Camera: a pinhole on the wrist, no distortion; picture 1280 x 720 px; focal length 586.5 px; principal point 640.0 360.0 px. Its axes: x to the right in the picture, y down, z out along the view. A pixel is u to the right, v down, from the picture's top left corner.
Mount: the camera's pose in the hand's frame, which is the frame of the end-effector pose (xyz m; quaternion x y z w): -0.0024 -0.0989 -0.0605 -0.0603 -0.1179 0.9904 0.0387
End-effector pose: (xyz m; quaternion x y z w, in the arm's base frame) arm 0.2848 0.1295 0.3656 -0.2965 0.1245 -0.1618 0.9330
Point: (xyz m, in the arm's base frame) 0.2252 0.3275 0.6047
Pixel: 878 61
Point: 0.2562 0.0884 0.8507
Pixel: 649 520
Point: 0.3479 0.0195 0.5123
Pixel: 212 437
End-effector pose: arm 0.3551 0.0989 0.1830 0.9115 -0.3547 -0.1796 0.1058
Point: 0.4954 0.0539 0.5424
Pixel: behind the camera
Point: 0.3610 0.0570 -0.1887
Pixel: 367 185
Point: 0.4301 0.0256 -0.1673
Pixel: 217 193
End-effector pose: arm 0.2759 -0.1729 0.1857 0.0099 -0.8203 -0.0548 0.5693
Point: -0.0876 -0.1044 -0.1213
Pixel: 777 86
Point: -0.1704 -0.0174 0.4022
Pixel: outside the picture
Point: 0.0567 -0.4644 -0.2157
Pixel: 903 565
